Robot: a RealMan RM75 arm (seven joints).
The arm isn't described. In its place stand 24 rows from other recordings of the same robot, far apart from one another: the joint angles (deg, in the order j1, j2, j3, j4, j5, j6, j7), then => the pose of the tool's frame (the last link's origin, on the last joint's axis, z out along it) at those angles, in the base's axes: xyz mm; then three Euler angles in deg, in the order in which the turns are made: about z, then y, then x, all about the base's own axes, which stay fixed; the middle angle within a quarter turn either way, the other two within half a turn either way.
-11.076, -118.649, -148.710, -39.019, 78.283, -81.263, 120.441 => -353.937, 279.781, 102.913, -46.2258, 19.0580, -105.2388
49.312, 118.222, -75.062, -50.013, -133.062, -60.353, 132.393 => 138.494, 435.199, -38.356, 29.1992, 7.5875, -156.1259
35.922, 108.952, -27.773, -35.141, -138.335, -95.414, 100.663 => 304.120, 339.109, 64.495, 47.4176, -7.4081, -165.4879
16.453, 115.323, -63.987, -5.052, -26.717, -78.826, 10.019 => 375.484, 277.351, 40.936, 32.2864, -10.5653, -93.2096
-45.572, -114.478, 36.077, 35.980, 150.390, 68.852, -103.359 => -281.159, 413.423, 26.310, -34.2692, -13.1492, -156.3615
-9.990, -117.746, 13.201, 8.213, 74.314, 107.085, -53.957 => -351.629, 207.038, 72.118, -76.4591, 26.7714, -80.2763
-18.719, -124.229, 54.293, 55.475, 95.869, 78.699, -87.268 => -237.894, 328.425, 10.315, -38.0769, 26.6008, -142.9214
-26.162, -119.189, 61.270, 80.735, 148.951, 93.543, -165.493 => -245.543, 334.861, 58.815, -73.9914, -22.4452, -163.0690
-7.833, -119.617, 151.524, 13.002, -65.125, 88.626, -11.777 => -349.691, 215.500, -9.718, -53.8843, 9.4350, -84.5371
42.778, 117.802, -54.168, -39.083, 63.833, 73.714, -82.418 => 194.883, 401.363, -19.204, 29.0504, -12.3500, -160.7814
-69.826, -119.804, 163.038, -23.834, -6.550, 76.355, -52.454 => -134.159, 433.593, -45.264, 4.5470, 14.9243, -163.5960
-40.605, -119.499, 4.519, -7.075, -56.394, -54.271, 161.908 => -258.435, 338.961, -119.157, -15.5869, 16.1794, -141.7054
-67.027, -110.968, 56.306, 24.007, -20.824, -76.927, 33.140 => -176.745, 442.883, 0.851, -52.7154, -30.1649, -173.3072
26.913, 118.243, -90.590, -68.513, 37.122, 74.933, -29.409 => 231.665, 329.273, -47.994, 44.4333, 24.3775, -170.0251
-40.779, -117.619, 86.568, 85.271, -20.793, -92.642, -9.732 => -132.161, 370.581, 16.915, -58.2482, -34.1481, -154.9693
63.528, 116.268, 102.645, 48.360, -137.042, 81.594, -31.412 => 71.283, 417.158, -39.866, 33.5579, 17.5733, -172.5556
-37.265, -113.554, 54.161, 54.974, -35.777, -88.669, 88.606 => -261.528, 370.576, 46.293, -11.1447, -15.8072, -169.0698
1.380, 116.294, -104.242, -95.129, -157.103, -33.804, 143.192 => 211.410, 322.156, 6.630, 11.3830, 10.5885, -125.7260
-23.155, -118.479, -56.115, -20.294, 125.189, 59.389, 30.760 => -321.962, 348.317, -3.549, -17.8468, 1.0095, -86.9603
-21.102, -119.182, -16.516, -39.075, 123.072, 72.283, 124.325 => -188.334, 257.265, -111.427, 70.7322, 34.5654, -108.0868
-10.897, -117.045, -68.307, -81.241, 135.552, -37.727, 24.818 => -194.319, 308.027, -79.892, -38.2634, -5.2464, -147.6360
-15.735, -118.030, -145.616, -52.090, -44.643, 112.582, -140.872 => -330.975, 210.868, 40.452, -93.4701, 13.0960, -175.4146
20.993, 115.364, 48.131, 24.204, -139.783, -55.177, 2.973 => 306.204, 333.295, -38.037, 39.2544, -10.1601, -104.2544
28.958, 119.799, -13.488, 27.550, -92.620, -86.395, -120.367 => 224.176, 255.041, -101.197, -73.7652, -34.4541, -109.6792
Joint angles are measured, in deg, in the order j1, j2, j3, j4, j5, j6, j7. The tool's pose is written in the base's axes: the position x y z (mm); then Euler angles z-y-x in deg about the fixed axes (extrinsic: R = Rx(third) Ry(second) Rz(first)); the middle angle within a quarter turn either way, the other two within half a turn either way. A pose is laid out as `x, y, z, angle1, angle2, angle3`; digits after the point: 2 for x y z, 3 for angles.
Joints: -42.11, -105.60, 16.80, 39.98, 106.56, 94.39, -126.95
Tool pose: -214.10, 408.71, 174.24, -75.040, 35.401, -132.010
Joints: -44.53, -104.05, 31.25, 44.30, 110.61, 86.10, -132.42
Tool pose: -192.23, 435.74, 161.21, -66.324, 23.355, -140.693
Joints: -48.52, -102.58, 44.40, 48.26, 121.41, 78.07, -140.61
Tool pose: -172.85, 462.56, 146.60, -58.932, 6.795, -144.881
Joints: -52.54, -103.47, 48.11, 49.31, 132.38, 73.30, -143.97
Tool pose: -160.79, 480.81, 136.92, -53.640, -2.953, -143.397
